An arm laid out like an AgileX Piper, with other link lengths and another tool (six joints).
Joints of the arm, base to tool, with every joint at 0 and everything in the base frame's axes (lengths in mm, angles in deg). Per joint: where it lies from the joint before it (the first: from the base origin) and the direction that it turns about. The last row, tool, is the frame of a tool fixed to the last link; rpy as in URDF.
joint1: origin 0 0 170.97 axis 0 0 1
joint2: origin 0 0 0 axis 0 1 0
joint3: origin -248.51 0 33.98 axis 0 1 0
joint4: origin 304.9 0 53.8 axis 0.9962 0 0.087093
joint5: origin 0 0 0 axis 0 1 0
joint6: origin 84.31 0 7.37 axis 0.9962 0 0.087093
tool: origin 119.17 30 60.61 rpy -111.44 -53.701 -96.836
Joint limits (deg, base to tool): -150..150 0..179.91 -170..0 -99.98..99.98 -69.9..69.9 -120..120
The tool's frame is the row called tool.
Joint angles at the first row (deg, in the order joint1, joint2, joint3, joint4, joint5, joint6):
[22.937 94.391 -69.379 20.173 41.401 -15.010]
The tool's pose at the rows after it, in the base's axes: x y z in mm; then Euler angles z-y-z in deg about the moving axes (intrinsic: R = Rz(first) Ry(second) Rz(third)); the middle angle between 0 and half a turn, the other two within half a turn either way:
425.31, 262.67, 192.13, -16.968, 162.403, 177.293
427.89, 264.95, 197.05, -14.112, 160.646, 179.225
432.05, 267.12, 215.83, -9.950, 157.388, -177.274
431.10, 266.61, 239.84, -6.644, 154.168, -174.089
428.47, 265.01, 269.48, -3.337, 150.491, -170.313
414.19, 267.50, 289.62, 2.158, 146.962, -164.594
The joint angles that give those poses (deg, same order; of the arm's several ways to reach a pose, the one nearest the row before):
[22.850 93.994 -68.587 20.710 40.359 -15.980]
[22.849 93.993 -68.830 21.272 39.215 -17.919]
[22.849 92.916 -69.680 21.519 38.061 -19.619]
[22.850 90.378 -69.698 21.564 37.328 -20.482]
[22.849 87.155 -69.573 21.794 36.398 -20.960]
[23.524 82.631 -65.804 25.464 33.119 -23.866]

